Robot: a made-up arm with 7 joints.
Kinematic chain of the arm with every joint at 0, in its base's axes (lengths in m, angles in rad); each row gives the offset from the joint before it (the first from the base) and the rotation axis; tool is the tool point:
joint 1: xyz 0 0 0.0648 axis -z
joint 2: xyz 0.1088 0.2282 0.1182 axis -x
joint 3: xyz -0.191 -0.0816 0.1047 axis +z
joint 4: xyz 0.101 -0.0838 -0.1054 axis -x
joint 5: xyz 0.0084 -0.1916 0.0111 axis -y
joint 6: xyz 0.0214 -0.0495 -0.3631 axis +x
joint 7: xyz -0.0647 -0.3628 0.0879 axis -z
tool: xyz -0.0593 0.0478 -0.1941
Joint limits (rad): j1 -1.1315..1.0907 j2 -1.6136..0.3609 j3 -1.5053..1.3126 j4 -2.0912..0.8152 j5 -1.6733..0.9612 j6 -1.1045..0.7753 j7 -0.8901..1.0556
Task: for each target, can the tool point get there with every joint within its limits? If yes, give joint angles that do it. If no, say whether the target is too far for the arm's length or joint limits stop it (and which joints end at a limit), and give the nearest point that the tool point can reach.
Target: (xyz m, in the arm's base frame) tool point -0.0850 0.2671 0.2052
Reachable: no: joint limits stop it (at a limit: joint 1, joint 3, joint 4, joint 6) | nearest point -0.3351 0.3397 0.2284 | short by 0.261 m
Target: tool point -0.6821 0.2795 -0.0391
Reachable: yes | joints 0.2949 -1.1453 -1.0195 -0.0530 -1.4624 -0.5672 -0.0293
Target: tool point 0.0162 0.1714 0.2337
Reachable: no: joint limits stop it (at a limit: joint 1, joint 3, joint 4, joint 6, joint 7) | nearest point 0.2651 0.2419 0.2919 | short by 0.265 m
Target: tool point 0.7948 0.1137 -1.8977
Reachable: no: too far | nearest point 0.4447 0.1434 -0.8194 | short by 1.134 m
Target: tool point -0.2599 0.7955 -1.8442
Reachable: no: too far | nearest point -0.1594 0.4879 -0.8225 | short by 1.072 m
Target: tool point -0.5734 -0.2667 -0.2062
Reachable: yes | joints -0.0808 0.0400 -0.6714 -0.3472 -0.5912 -0.3347 -0.6428
